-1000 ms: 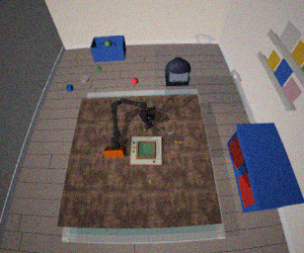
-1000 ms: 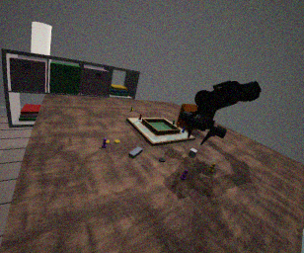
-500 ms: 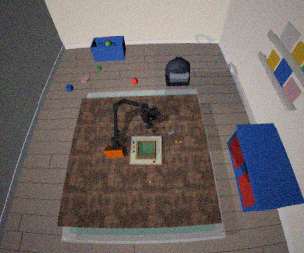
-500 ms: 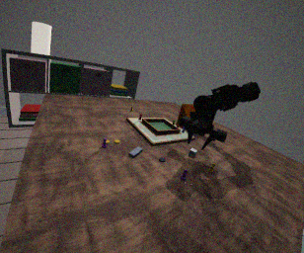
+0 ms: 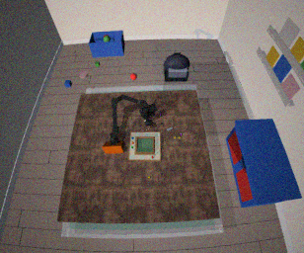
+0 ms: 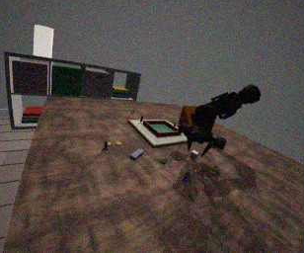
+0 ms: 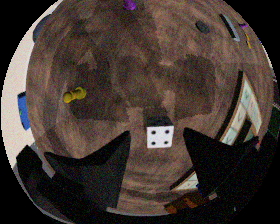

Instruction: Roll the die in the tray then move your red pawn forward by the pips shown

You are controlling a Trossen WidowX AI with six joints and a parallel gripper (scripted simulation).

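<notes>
My gripper tip is now 1 cm above the white die. The rest, counted from my gripper tip: green tray: 25 cm to the right, 1 cm below, 1 cm ahead; grey block: 23 cm ahead, 6 cm to the right, 1 cm below; blue pawn: 19 cm to the right, 11 cm behind, 1 cm above.
</notes>
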